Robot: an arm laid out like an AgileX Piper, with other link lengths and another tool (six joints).
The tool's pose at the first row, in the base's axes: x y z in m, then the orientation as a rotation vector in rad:
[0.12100 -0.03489 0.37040 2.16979 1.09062 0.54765]
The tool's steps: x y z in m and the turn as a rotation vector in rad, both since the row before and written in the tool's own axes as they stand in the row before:
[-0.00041 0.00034 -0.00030 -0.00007 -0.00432 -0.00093]
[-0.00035 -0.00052 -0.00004 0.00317 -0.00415 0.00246]
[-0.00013 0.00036 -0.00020 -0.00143 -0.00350 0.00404]
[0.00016 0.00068 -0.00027 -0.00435 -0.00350 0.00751]
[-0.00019 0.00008 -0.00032 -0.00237 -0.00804 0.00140]
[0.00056 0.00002 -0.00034 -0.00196 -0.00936 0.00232]
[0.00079 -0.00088 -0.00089 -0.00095 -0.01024 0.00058]
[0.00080 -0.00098 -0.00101 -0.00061 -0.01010 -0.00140]
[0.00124 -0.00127 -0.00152 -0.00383 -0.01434 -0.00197]
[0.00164 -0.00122 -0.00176 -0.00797 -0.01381 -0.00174]
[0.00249 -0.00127 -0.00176 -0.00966 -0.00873 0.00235]
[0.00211 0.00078 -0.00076 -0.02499 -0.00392 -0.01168]
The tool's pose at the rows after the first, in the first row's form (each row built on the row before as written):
[0.12077 -0.03527 0.37082 2.16934 1.08924 0.54234]
[0.12026 -0.03531 0.37046 2.17388 1.08605 0.53733]
[0.12026 -0.03551 0.37084 2.17544 1.07932 0.53577]
[0.12056 -0.03559 0.37152 2.17670 1.06758 0.53701]
[0.12030 -0.03566 0.37179 2.17595 1.06072 0.52947]
[0.12044 -0.03509 0.37208 2.17617 1.05240 0.52068]
[0.11991 -0.03371 0.37214 2.17616 1.04589 0.50969]
[0.11927 -0.03222 0.37221 2.17516 1.04166 0.49782]
[0.11846 -0.03004 0.37245 2.17108 1.03425 0.48226]
[0.11780 -0.02746 0.37289 2.16342 1.02502 0.46920]
[0.11767 -0.02418 0.37328 2.15656 1.01359 0.46451]
[0.11897 -0.02256 0.37442 2.12758 1.01258 0.46489]

